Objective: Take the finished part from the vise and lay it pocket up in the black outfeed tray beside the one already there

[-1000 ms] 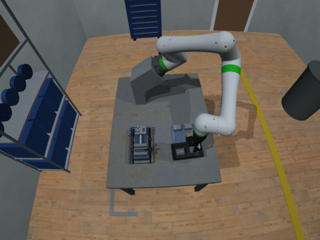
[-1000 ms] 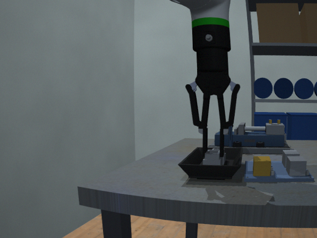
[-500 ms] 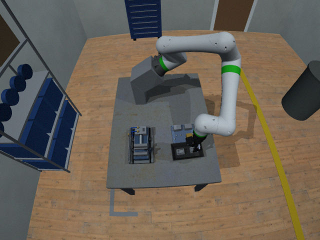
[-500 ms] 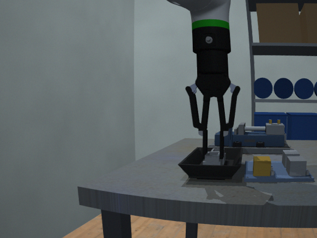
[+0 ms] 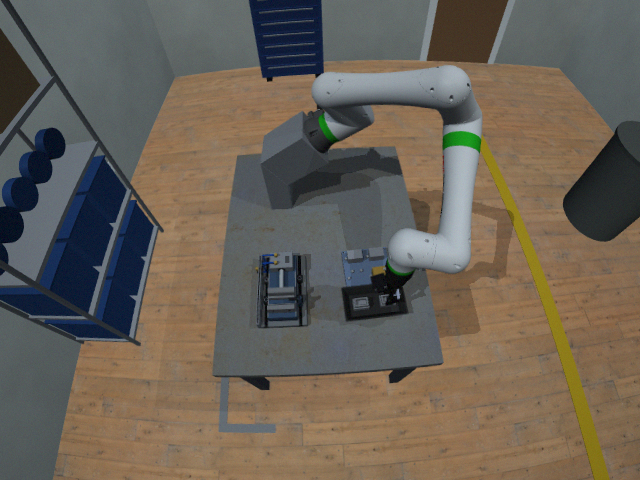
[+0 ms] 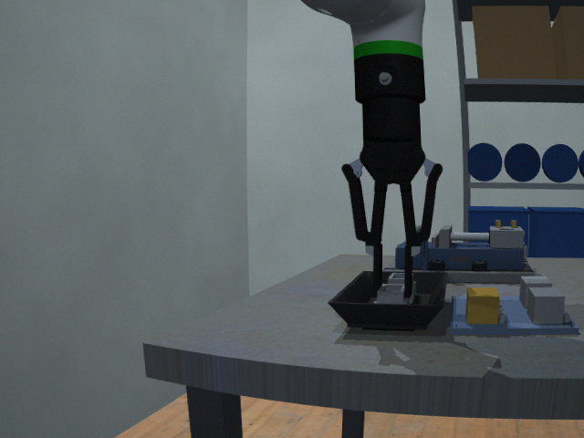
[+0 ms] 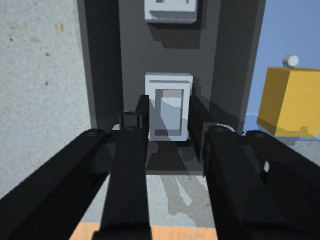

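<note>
Right now the pocketed block is 40 mm below my hand. The rest, counted from my hand: yellow block: 120 mm behind, 50 mm below, 20 mm to the right; then blue fixture plate: 160 mm behind, 70 mm to the right, 70 mm below.
</note>
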